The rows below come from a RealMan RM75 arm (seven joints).
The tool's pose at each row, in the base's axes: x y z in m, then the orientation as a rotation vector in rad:
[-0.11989, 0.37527, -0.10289, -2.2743, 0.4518, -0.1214]
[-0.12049, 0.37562, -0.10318, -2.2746, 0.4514, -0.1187]
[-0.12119, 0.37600, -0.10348, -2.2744, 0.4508, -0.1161]
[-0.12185, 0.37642, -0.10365, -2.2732, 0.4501, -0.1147]
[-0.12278, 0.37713, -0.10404, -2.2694, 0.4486, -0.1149]
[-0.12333, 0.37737, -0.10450, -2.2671, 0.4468, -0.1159]
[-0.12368, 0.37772, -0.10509, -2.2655, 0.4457, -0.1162]
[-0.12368, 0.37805, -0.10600, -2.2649, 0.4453, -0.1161]
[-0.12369, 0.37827, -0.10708, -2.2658, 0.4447, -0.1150]
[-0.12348, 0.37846, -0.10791, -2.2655, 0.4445, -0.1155]
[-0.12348, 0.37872, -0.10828, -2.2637, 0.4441, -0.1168]
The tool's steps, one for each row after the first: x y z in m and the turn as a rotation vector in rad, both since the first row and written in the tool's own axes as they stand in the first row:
[-0.00067, 0.00017, 0.00030, -0.0005, -0.0020, 0.0005]
[-0.00144, 0.00035, 0.00061, -0.0005, -0.0041, 0.0010]
[-0.00220, 0.00040, 0.00087, 0.0006, -0.0055, 0.0011]
[-0.00330, 0.00051, 0.00142, 0.0046, -0.0062, 0.0007]
[-0.00387, 0.00085, 0.00177, 0.0073, -0.0063, -0.0005]
[-0.00429, 0.00117, 0.00234, 0.0090, -0.0066, -0.0011]
[-0.00435, 0.00163, 0.00319, 0.0097, -0.0069, -0.0012]
[-0.00438, 0.00229, 0.00407, 0.0088, -0.0078, -0.0015]
[-0.00421, 0.00272, 0.00481, 0.0091, -0.0075, -0.0017]
[-0.00428, 0.00283, 0.00524, 0.0111, -0.0069, -0.0021]

